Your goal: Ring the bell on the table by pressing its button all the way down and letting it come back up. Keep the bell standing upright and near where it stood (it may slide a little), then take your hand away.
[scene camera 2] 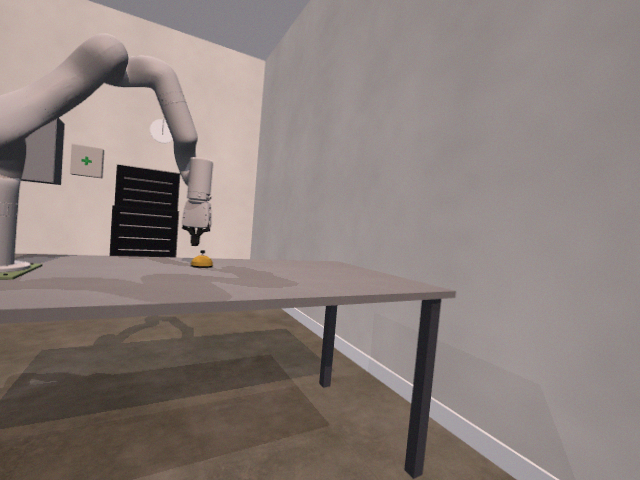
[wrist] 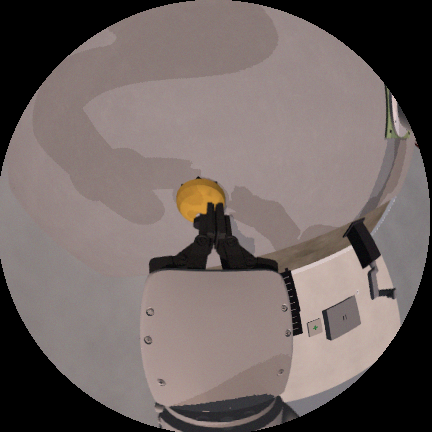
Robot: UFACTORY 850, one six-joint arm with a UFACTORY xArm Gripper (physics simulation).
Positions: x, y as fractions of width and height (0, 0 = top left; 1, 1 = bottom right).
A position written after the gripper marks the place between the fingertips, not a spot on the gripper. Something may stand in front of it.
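The gripper is visible in the wrist view (0.49, 0.49) and likewise in scene camera 2 (0.30, 0.51).
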